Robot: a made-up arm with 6 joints. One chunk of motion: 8 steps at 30 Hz.
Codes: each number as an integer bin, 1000 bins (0 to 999) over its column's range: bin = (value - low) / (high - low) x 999, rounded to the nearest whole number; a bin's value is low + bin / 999 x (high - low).
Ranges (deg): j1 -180.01..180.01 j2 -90..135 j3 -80.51..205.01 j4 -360.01..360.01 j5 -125..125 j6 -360.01..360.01
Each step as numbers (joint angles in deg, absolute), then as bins.
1 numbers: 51.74 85.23 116.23 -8.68 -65.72 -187.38
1 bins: 643 778 688 487 237 240
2 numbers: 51.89 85.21 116.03 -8.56 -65.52 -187.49
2 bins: 643 778 688 488 238 239
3 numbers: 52.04 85.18 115.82 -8.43 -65.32 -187.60
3 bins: 644 778 687 488 238 239
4 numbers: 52.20 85.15 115.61 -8.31 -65.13 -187.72
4 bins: 644 778 686 488 239 239
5 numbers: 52.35 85.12 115.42 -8.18 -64.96 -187.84
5 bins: 645 778 686 488 240 239
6 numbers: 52.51 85.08 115.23 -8.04 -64.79 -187.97
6 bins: 645 777 685 488 241 239
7 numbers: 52.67 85.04 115.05 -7.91 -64.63 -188.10
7 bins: 646 777 684 489 241 239
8 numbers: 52.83 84.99 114.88 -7.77 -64.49 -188.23
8 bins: 646 777 684 489 242 238
